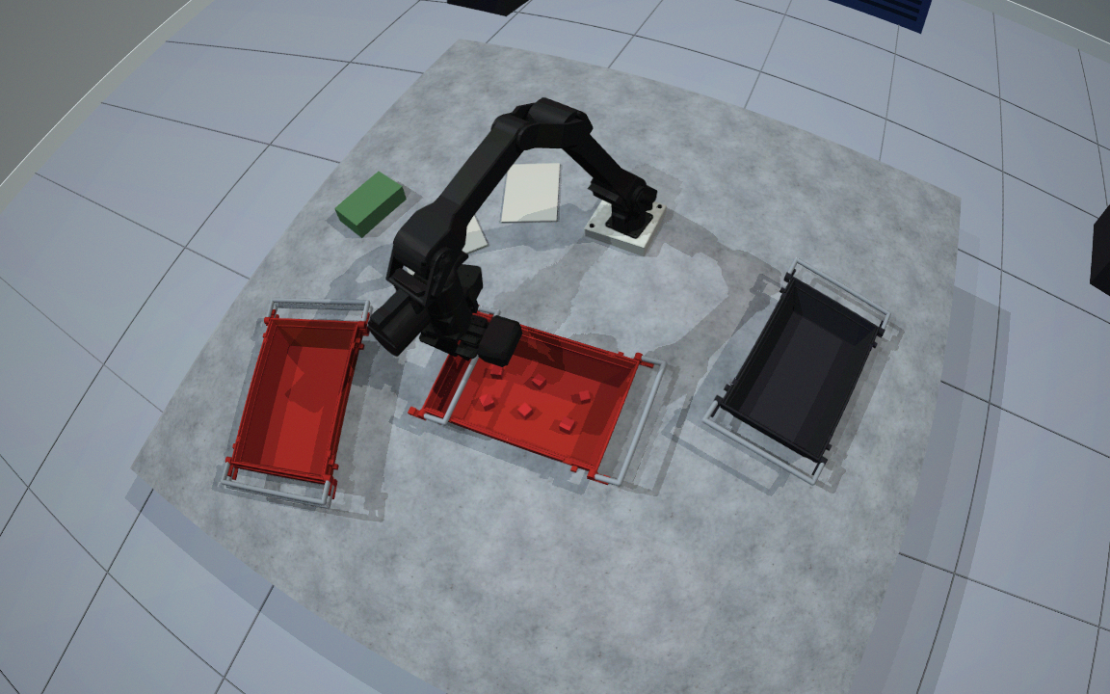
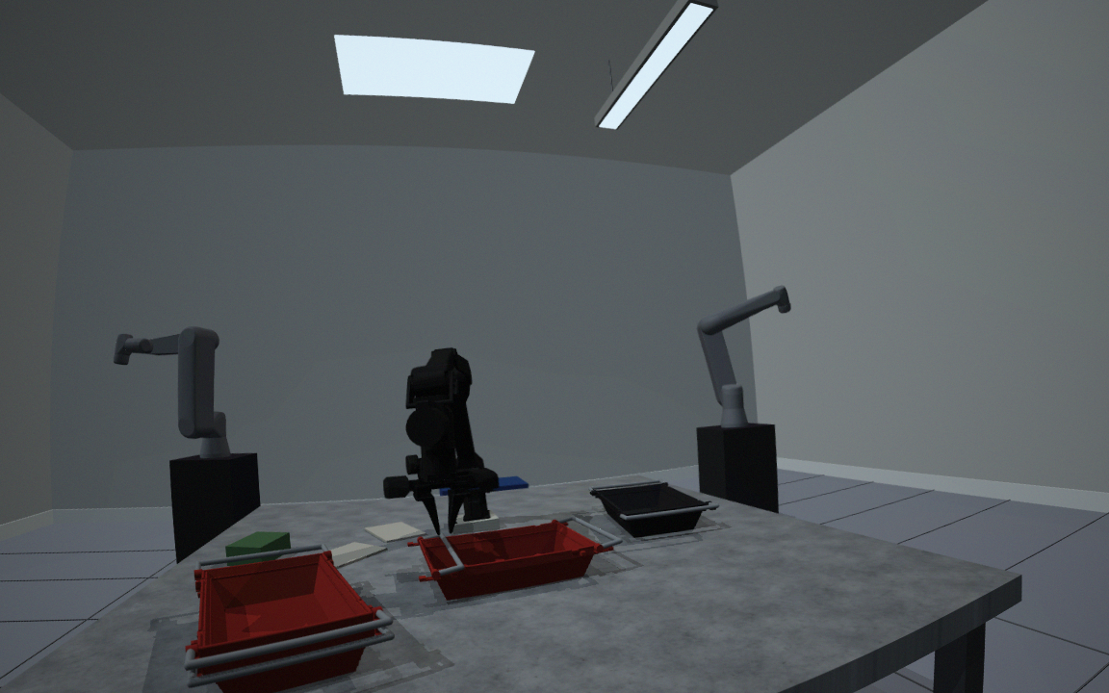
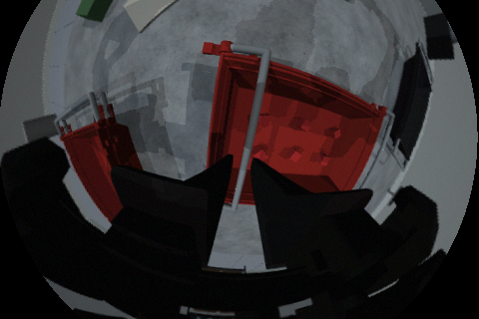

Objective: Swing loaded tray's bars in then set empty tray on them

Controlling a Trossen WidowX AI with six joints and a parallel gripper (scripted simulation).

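My gripper tip is now 280 mm past the black tray, 450 mm to the right of it and 50 mm above it. Round my gripper tip: green block 190 mm behind, 410 mm to the right, 70 mm below.
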